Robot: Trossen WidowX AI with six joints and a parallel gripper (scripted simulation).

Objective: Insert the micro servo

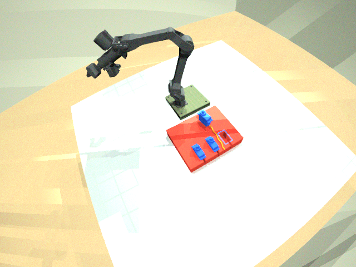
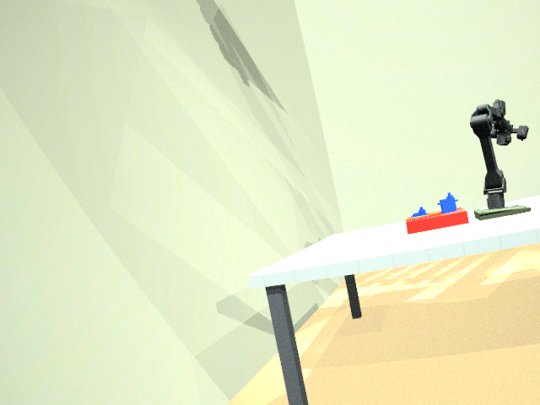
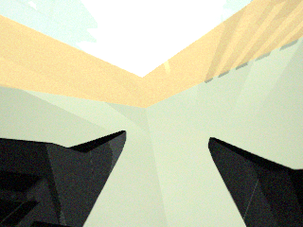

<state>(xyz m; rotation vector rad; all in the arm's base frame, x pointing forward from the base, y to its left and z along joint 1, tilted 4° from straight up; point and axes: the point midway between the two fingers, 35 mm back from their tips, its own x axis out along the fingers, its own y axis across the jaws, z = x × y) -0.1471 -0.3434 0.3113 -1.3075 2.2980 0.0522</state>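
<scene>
Right now my gripper tip is 40 cm short of the red deck, 37 cm to the right of it and 28 cm above it.
</scene>
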